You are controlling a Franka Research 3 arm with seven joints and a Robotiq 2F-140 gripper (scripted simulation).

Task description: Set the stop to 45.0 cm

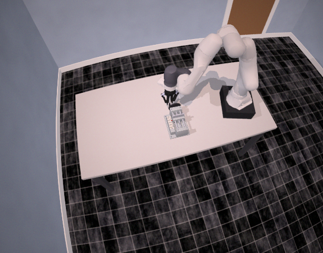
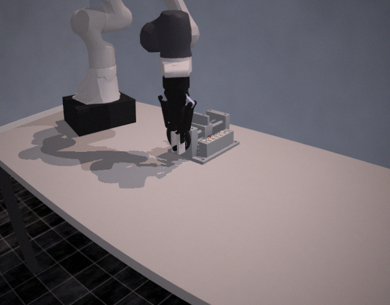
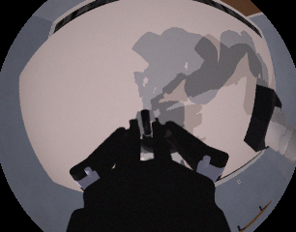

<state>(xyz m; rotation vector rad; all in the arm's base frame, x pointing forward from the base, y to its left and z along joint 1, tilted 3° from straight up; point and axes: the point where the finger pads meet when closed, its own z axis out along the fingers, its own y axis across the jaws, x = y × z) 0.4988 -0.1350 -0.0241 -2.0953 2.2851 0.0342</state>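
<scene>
Now: the grey stop fixture 130 mm to the left of my hand, 10 mm behind it and 10 mm above it. From my hand the other things lie so: black handwheel: 20 mm to the left, 10 mm below, 10 mm behind.
</scene>
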